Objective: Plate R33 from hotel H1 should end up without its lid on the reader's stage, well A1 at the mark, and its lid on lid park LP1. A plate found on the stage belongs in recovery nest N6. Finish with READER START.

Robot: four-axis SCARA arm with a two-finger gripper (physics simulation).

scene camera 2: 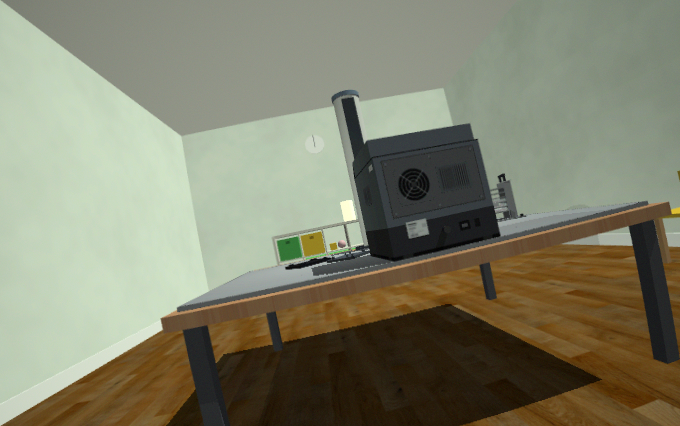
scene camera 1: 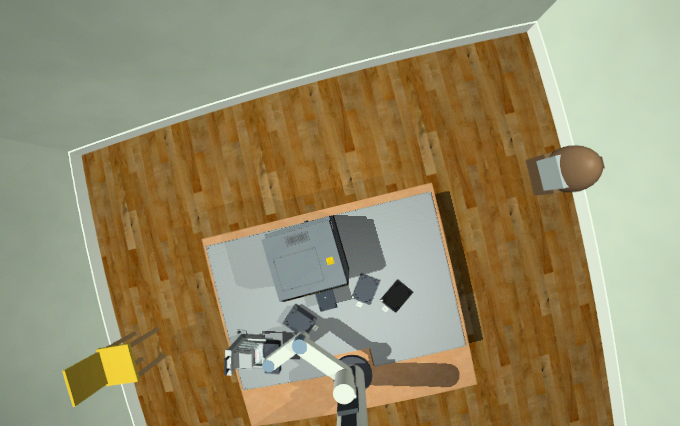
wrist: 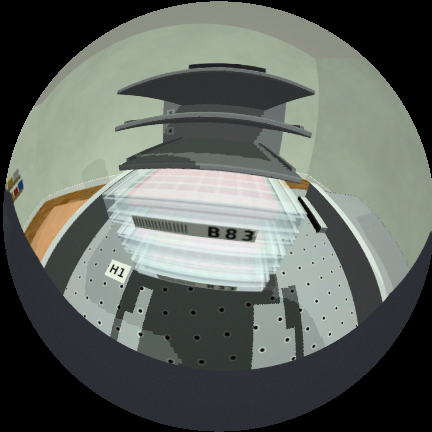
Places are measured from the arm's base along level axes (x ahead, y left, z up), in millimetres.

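Where they show: gripper, between the fingertips: (scene camera 2: pixel 493 204) (wrist: pixel 222 178).
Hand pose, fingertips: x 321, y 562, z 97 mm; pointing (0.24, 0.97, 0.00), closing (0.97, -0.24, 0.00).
Observation:
Each offset is from my fingertips to the top centre of the thing. "*": to the spot under its first point.
Hotel H1 (scene camera 1: pixel 241 357) (scene camera 2: pixel 507 198) (wrist: pixel 215 92) stands at the table's left; its upper shelves look bare. In the wrist view, a clear-lidded plate labelled B83 @(11 mm back, 6 mm right, 19 mm up) (wrist: pixel 230 233) sits above another plate @(* 12 mm back, 72 mm right, 39 mm down) (wrist: pixel 221 288), whose partly covered label seems to read R33. My gripper (scene camera 1: pixel 254 351) (wrist: pixel 222 178) is open at the hotel, its fingers on both sides of the plates, with nothing gripped. The reader @(501 mm ahead, 532 mm right, 265 mm up) (scene camera 1: pixel 301 268) (scene camera 2: pixel 426 185) stands at the back; a small dark platform @(258 mm ahead, 543 mm right, 47 mm up) (scene camera 1: pixel 326 300), apparently its stage, juts out in front with no plate visible. LP1 and N6 cannot be told apart.
A dark holder @(102 mm ahead, 337 mm right, 14 mm down) (scene camera 1: pixel 299 319) lies between the hotel and the reader. A grey holder @(198 mm ahead, 770 mm right, 64 mm down) (scene camera 1: pixel 365 288) and a black holder @(113 mm ahead, 942 mm right, 66 mm down) (scene camera 1: pixel 397 296) lie right of the platform. The arm's column (scene camera 1: pixel 344 391) (scene camera 2: pixel 348 120) stands at the table's front edge. An H1 label @(* 117 mm back, 30 mm right, 84 mm down) (wrist: pixel 118 270) lies beside the hotel.

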